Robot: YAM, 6 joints.
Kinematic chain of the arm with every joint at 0, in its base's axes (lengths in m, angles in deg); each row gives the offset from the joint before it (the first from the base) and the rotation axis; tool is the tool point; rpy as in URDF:
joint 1: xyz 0 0 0.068 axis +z
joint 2: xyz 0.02 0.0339 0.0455 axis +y
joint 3: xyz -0.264 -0.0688 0 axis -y
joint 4: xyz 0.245 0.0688 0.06 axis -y
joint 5: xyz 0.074 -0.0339 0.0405 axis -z
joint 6: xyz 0.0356 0 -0.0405 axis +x
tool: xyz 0 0 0 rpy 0 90 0
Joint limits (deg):
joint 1: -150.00..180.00
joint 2: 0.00..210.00
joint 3: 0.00..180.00
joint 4: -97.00..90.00
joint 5: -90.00..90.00
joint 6: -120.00..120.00
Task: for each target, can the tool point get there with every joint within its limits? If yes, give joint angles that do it. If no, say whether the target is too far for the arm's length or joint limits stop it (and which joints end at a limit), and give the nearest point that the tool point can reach.
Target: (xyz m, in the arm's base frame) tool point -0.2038 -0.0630 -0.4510
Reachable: no: joint limits stop it (at a limit: joint 1, joint 2) | nearest point -0.1934 -0.0952 -0.3758 | short by 0.082 m
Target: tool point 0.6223 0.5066 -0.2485
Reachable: no: too far | nearest point 0.4560 0.3712 -0.1493 | short by 0.236 m
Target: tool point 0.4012 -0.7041 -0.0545
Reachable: no: too far | nearest point 0.3130 -0.5493 -0.0166 | short by 0.182 m
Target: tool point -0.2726 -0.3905 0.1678
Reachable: yes | joints -124.67 129.02 71.73 69.39 3.36 -12.69
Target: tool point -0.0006 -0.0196 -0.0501
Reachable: yes | joints 114.40 179.89 26.19 -25.39 -13.96 -58.54
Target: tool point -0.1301 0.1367 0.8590
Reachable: no: too far | nearest point -0.1090 0.1146 0.7239 | short by 0.139 m
